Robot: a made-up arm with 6 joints. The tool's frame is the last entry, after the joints. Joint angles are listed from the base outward.
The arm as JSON. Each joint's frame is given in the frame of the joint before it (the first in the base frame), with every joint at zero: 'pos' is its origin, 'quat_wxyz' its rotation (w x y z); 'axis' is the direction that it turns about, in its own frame. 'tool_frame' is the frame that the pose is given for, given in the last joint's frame.
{
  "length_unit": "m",
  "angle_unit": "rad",
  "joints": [
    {
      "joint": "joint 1",
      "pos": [
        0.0,
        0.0,
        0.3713
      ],
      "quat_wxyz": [
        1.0,
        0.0,
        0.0,
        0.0
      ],
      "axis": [
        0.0,
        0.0,
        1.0
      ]
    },
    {
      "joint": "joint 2",
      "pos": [
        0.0,
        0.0,
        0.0
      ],
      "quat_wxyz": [
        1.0,
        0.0,
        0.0,
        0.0
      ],
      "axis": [
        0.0,
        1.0,
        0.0
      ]
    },
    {
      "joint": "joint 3",
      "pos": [
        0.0,
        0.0,
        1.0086
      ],
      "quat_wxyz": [
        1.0,
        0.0,
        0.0,
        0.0
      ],
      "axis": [
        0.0,
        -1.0,
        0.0
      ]
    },
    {
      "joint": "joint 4",
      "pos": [
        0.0,
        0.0,
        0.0
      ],
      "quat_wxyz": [
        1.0,
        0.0,
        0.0,
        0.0
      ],
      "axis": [
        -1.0,
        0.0,
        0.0
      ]
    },
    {
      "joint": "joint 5",
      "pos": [
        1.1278,
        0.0,
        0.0
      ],
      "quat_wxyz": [
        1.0,
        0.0,
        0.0,
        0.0
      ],
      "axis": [
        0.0,
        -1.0,
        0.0
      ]
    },
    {
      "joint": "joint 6",
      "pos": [
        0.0,
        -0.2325,
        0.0
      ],
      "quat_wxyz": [
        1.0,
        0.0,
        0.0,
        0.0
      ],
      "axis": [
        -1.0,
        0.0,
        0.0
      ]
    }
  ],
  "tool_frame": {
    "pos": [
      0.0,
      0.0,
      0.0
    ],
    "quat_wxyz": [
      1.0,
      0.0,
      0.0,
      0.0
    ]
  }
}
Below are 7 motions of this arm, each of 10 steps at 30 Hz.
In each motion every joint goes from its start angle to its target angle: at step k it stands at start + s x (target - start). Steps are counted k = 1, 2, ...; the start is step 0. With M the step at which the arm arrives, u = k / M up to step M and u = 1 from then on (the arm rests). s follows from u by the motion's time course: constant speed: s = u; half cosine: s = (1 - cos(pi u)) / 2; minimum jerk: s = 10 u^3 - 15 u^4 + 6 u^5.
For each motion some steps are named. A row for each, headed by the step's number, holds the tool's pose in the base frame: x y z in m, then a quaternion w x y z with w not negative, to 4 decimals.
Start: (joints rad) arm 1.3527 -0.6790 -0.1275 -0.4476 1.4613 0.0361
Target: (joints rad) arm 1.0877 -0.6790 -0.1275 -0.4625 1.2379 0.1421
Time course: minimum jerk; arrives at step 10
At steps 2, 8, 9, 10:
2: 0.2917 0.3212 1.6613 0.4871 0.6557 -0.5247 0.2399
8: 0.3578 0.2466 1.6589 0.5940 0.5439 -0.5532 0.2128
9: 0.3609 0.2420 1.6588 0.5997 0.5374 -0.5542 0.2107
10: 0.3615 0.2412 1.6588 0.6007 0.5363 -0.5544 0.2103

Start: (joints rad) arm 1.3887 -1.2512 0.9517 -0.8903 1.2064 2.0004
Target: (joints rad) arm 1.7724 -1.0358 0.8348 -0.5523 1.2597 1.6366
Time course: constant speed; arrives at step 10
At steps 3, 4, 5, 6, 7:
3: 0.0721 -1.3733 1.8048 0.6133 0.6570 -0.3040 -0.3158
4: 0.1313 -1.3310 1.8359 0.6156 0.6578 -0.3041 -0.3096
5: 0.1871 -1.2857 1.8658 0.6177 0.6586 -0.3049 -0.3028
6: 0.2395 -1.2376 1.8947 0.6195 0.6596 -0.3064 -0.2954
7: 0.2882 -1.1870 1.9224 0.6209 0.6608 -0.3087 -0.2873

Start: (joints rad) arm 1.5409 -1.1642 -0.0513 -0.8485 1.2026 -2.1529
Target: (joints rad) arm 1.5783 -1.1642 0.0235 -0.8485 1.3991 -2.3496
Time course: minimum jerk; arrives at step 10
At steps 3, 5, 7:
3: 0.1469 -0.2864 1.7126 0.6621 -0.6409 -0.0558 -0.3845
5: 0.1503 -0.3084 1.7285 0.7038 -0.6029 -0.0376 -0.3738
7: 0.1542 -0.3309 1.7438 0.7426 -0.5623 -0.0186 -0.3632

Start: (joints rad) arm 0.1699 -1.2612 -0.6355 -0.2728 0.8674 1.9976
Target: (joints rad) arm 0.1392 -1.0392 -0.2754 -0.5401 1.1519 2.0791
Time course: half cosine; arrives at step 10
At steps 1, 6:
1: 0.0284 -0.2219 1.2956 0.5543 -0.5024 -0.3950 -0.5333
6: 0.0420 -0.2056 1.4788 0.5558 -0.3864 -0.3895 -0.6246

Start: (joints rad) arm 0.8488 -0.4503 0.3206 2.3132 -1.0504 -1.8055
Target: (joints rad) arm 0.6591 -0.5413 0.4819 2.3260 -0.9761 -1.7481
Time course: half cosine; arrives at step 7
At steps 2, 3, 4, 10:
2: 0.0171 0.2474 2.2119 0.8173 0.1874 -0.5133 -0.1829
3: -0.0198 0.2018 2.2346 0.8039 0.1866 -0.5275 -0.2015
4: -0.0659 0.1540 2.2567 0.7883 0.1848 -0.5433 -0.2219
10: -0.1585 0.0788 2.2867 0.7589 0.1800 -0.5708 -0.2566

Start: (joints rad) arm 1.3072 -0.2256 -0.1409 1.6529 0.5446 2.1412
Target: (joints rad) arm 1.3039 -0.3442 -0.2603 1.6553 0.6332 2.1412
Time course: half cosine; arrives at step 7
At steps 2, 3, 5, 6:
2: 0.2052 0.8320 1.6752 0.1895 0.5645 0.7539 0.2777
3: 0.1996 0.8096 1.6688 0.1883 0.5577 0.7588 0.2789
5: 0.1878 0.7628 1.6536 0.1857 0.5432 0.7689 0.2814
6: 0.1840 0.7476 1.6481 0.1848 0.5384 0.7722 0.2822

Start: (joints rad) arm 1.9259 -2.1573 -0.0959 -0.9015 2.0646 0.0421
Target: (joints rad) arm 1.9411 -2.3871 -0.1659 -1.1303 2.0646 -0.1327
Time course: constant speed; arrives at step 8
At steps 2, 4, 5, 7, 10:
2: 0.5512 -1.0889 0.8348 0.2553 -0.8982 0.0618 0.3525
4: 0.5450 -1.0909 0.7764 0.2874 -0.8895 0.0356 0.3536
5: 0.5414 -1.0911 0.7474 0.3034 -0.8844 0.0226 0.3541
7: 0.5334 -1.0900 0.6898 0.3352 -0.8727 -0.0032 0.3550
10: 0.5290 -1.0887 0.6613 0.3510 -0.8661 -0.0160 0.3555

